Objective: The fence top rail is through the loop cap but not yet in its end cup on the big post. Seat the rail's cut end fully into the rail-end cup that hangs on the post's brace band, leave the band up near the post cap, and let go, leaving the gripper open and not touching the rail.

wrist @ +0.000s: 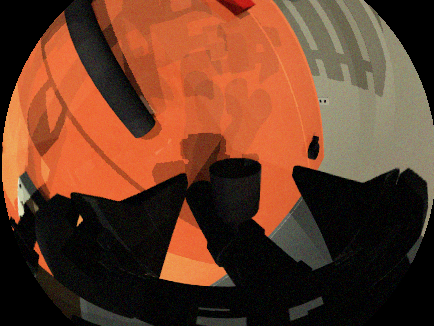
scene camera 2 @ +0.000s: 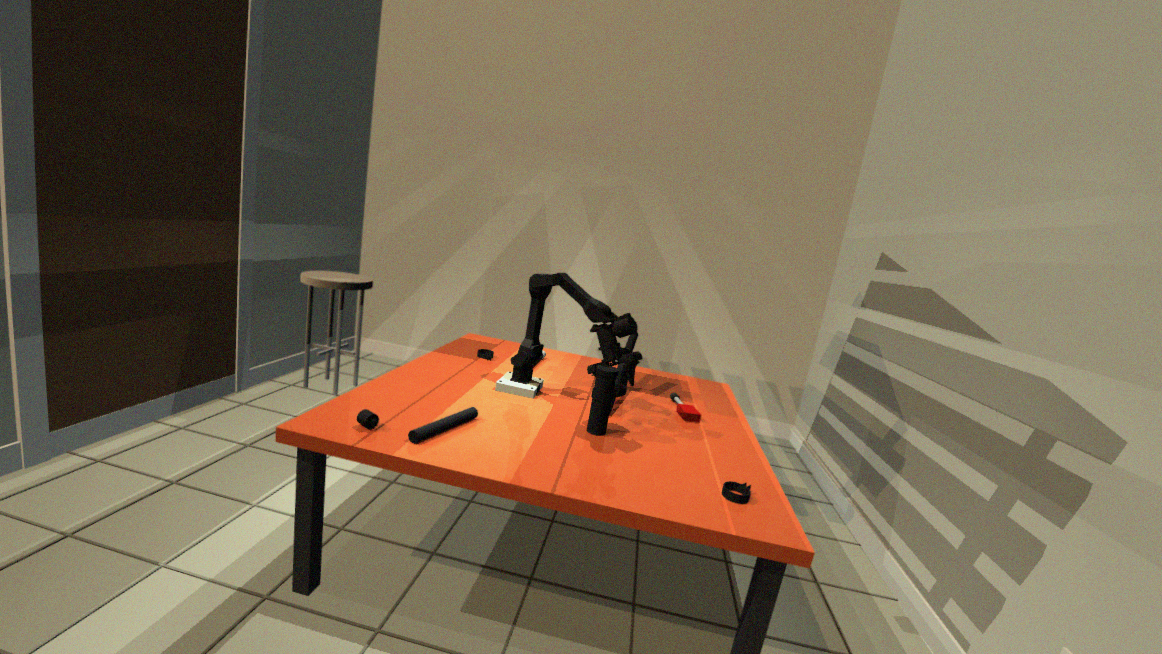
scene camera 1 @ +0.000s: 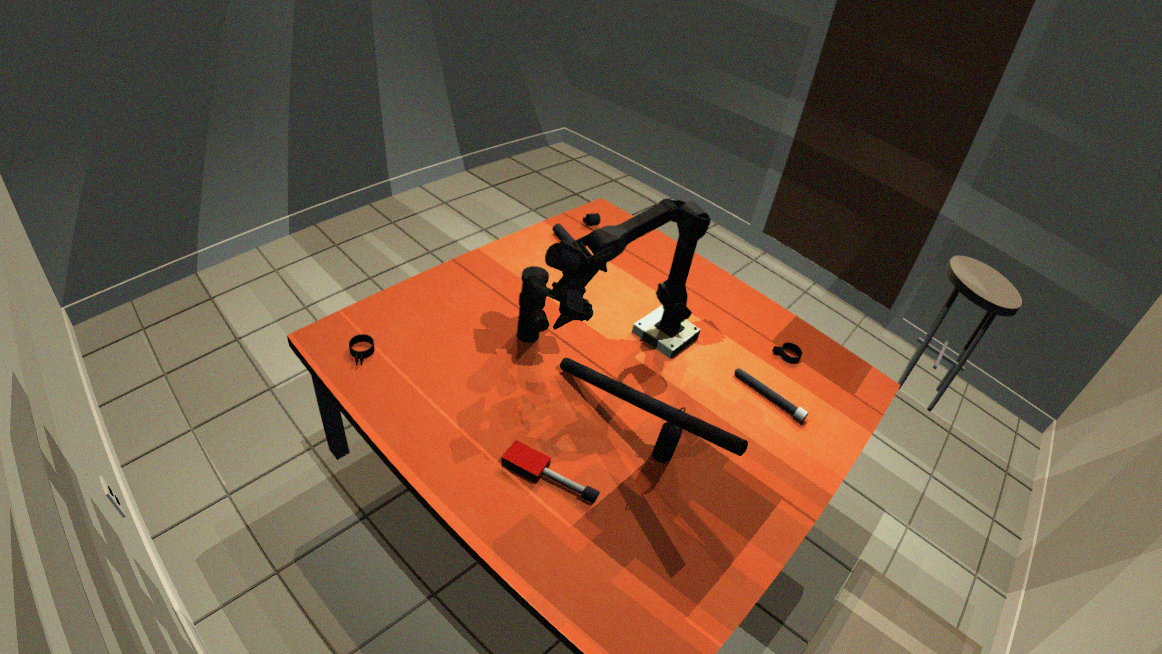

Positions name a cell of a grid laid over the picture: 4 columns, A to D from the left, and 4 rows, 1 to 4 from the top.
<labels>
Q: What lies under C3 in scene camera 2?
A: A big post.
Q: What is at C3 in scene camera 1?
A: A long dark rail.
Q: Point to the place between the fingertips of my gripper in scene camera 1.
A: B2
</labels>
